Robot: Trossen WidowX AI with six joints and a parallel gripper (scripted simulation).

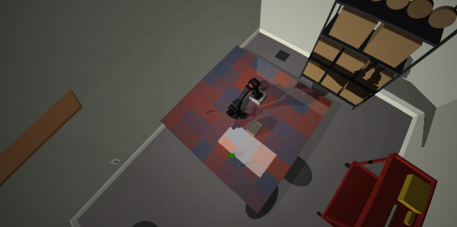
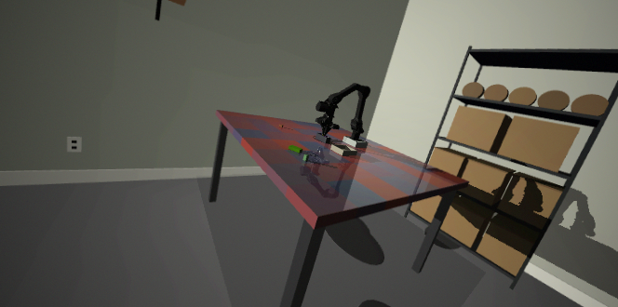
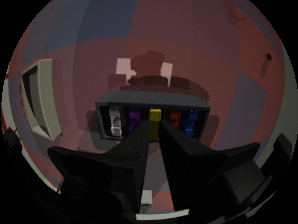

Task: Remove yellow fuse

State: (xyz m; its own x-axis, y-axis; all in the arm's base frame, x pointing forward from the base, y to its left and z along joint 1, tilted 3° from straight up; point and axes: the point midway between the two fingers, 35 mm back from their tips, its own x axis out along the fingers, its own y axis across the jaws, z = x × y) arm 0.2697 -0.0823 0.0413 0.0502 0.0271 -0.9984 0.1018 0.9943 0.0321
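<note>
Now: gripper tip 30 mm short of the tray, 210 mm to the right of it and 40 mm above it. Round my gripper tip: yellow fuse (10 mm below); then small green piece (420 mm ahead, 260 mm to the left, 30 mm below); then green block (370 mm ahead, 140 mm to the left, 30 mm below).
</note>
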